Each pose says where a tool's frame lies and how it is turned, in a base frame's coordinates. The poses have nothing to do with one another.
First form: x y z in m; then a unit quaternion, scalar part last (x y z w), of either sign.
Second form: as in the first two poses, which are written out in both.
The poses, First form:
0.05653 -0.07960 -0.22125 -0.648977 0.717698 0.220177 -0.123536
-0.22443 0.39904 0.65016 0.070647 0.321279 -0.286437 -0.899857
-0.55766 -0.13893 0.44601 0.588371 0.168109 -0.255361 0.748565
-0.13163 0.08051 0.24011 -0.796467 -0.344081 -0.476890 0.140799
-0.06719 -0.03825 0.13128 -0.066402 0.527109 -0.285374 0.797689
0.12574 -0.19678 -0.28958 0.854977 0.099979 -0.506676 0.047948
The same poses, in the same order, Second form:
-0.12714 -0.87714 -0.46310 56.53; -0.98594 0.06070 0.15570 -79.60; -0.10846 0.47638 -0.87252 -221.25; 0 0 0 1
0.62947 -0.47011 -0.61868 -224.43; 0.56090 0.82593 -0.05691 399.04; 0.53774 -0.31120 0.78358 650.16; 0 0 0 1
0.81306 0.58013 -0.04881 -557.66; -0.18449 0.17722 -0.96672 -138.93; -0.55218 0.79501 0.25112 446.01; 0 0 0 1
0.30837 0.68239 0.66276 -131.63; 0.41381 -0.72357 0.55246 80.51; 0.85655 0.10389 -0.50550 240.11; 0 0 0 1
0.28143 0.38528 0.87884 -67.19; -0.52528 0.82830 -0.19491 -38.25; -0.80304 -0.40678 0.43549 131.28; 0 0 0 1
0.46657 0.21955 -0.85680 125.74; 0.12237 -0.97541 -0.18330 -196.78; -0.87598 -0.01933 -0.48196 -289.58; 0 0 0 1

